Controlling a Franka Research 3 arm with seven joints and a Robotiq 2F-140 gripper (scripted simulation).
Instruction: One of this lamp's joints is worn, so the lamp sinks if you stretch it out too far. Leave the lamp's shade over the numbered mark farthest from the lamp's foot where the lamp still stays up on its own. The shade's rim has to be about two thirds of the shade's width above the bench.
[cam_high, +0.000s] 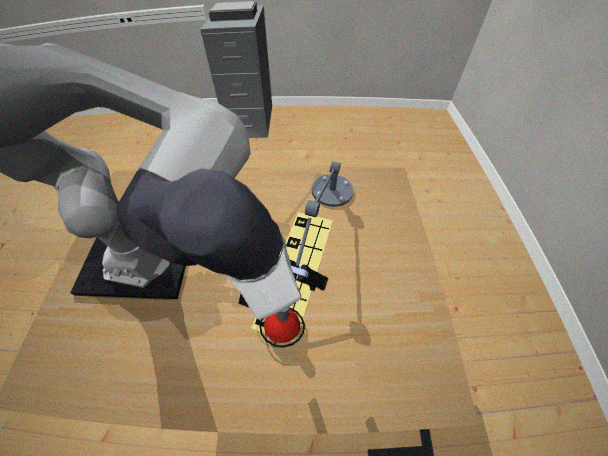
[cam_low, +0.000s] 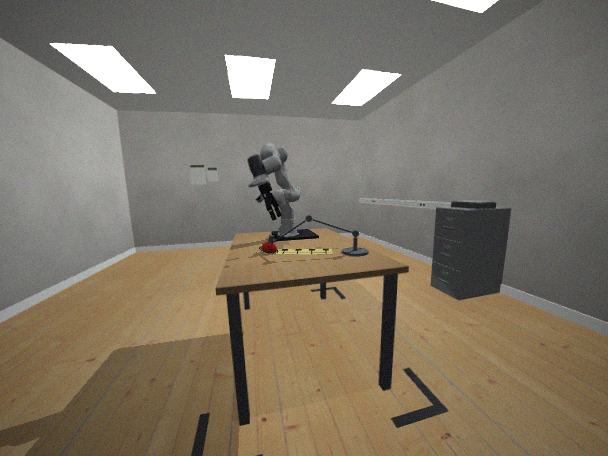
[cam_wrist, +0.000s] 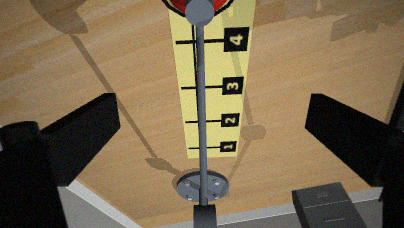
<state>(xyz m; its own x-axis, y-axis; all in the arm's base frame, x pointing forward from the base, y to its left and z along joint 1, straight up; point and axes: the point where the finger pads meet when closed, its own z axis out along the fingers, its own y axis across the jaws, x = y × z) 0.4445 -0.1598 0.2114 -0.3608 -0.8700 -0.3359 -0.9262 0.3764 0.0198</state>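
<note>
The yellow numbered strip is 230 mm below my hand, 120 mm to the left of it and 30 mm ahead of it. The rest, counted from my hand: round grey foot: 450 mm to the left, 200 mm below, 180 mm ahead.
</note>
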